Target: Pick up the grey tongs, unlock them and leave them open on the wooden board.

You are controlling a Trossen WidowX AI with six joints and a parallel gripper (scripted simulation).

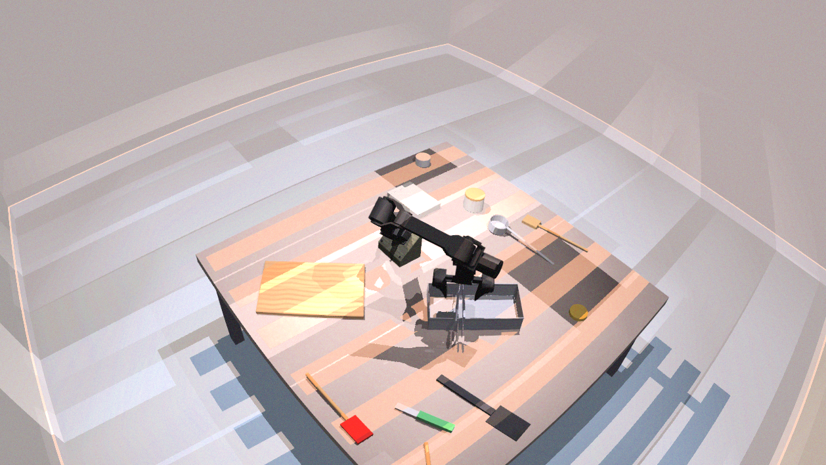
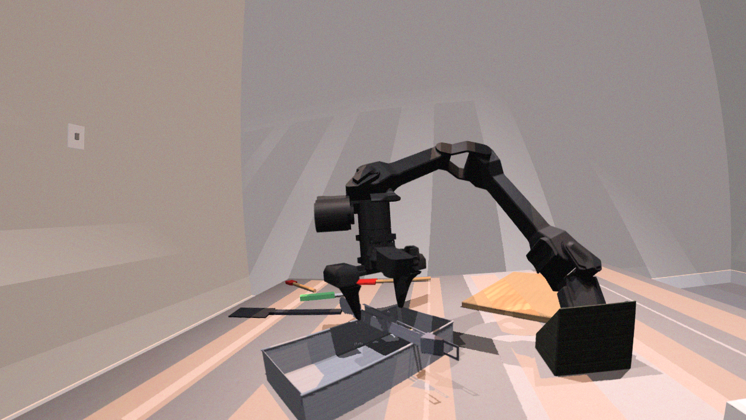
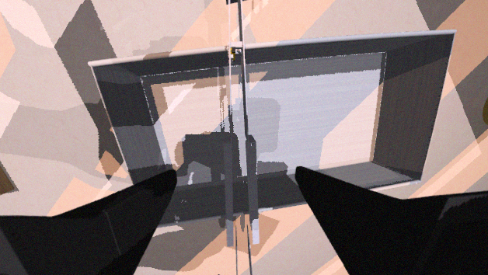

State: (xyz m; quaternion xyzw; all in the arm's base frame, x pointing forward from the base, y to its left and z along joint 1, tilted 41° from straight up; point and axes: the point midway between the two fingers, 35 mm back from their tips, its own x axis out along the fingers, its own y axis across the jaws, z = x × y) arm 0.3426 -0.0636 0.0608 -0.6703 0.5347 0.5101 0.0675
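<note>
My gripper tip is now 50 mm to the right of the grey roasting tin, 50 mm above it and 30 mm short of it. From my gripper tip the other things lie so: black spatula 310 mm ahead, 220 mm to the right, 80 mm below; wooden board 400 mm behind, 280 mm to the right, 80 mm below; yellow lock piece 60 mm to the left, 50 mm behind, 10 mm below.
</note>
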